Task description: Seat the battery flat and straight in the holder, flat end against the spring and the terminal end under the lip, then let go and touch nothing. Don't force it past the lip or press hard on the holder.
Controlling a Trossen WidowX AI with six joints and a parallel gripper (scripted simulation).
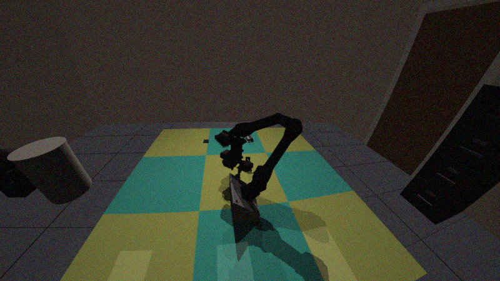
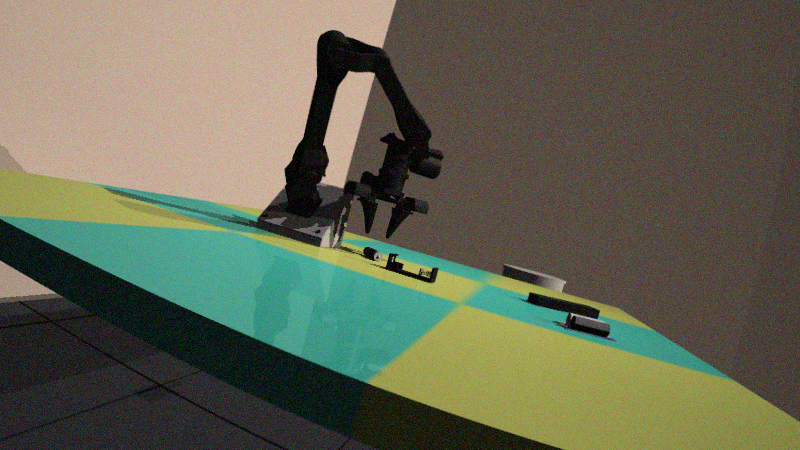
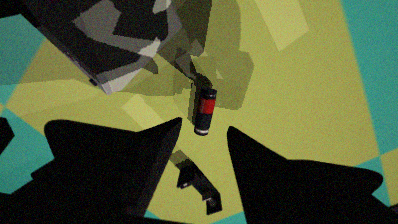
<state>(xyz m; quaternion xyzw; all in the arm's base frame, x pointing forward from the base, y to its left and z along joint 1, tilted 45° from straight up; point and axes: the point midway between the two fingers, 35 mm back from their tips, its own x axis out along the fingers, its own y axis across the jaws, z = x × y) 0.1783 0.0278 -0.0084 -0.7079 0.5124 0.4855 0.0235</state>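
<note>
Right now the battery is 4 cm below my gripper tip. From my gripper tip the other things lie so: black bar 43 cm ahead, 7 cm to the left, 4 cm below.
</note>
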